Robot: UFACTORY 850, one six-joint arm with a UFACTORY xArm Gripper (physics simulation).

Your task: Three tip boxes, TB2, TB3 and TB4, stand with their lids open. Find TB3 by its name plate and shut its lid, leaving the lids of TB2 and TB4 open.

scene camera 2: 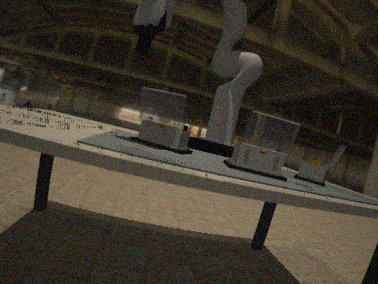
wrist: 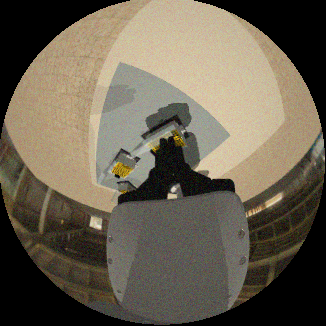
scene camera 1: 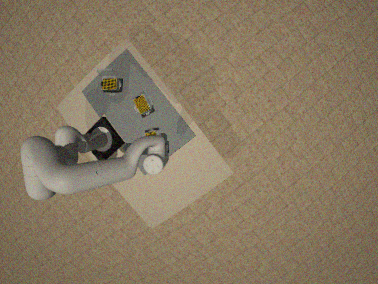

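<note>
TB3 (scene camera 1: 151, 133) (scene camera 2: 162, 134) (wrist: 178, 139) is the box nearest my gripper; its clear lid (scene camera 2: 162, 105) stands upright. The arm covers part of it in scene camera 1, and the fingers cover part of it in the wrist view. TB4 (scene camera 1: 142, 105) (scene camera 2: 257, 156) (wrist: 121, 170) is in the middle, lid (scene camera 2: 272, 131) open. TB2 (scene camera 1: 109, 84) (scene camera 2: 312, 170) (wrist: 125, 188) is at the far end, lid (scene camera 2: 337, 156) tilted open. The name plates are not readable now. My gripper (scene camera 2: 144, 49) (wrist: 168, 145) is shut and empty, high above the table beside TB3.
The boxes stand on a grey-blue mat (scene camera 1: 170, 117) (scene camera 2: 205, 167) (wrist: 135, 80) on a pale table (scene camera 1: 190, 180) (wrist: 225, 75). The arm (scene camera 1: 97, 175) (scene camera 2: 227, 107) rises from a black base plate (scene camera 1: 116, 144) at the table's side. The open lids stand up above their boxes.
</note>
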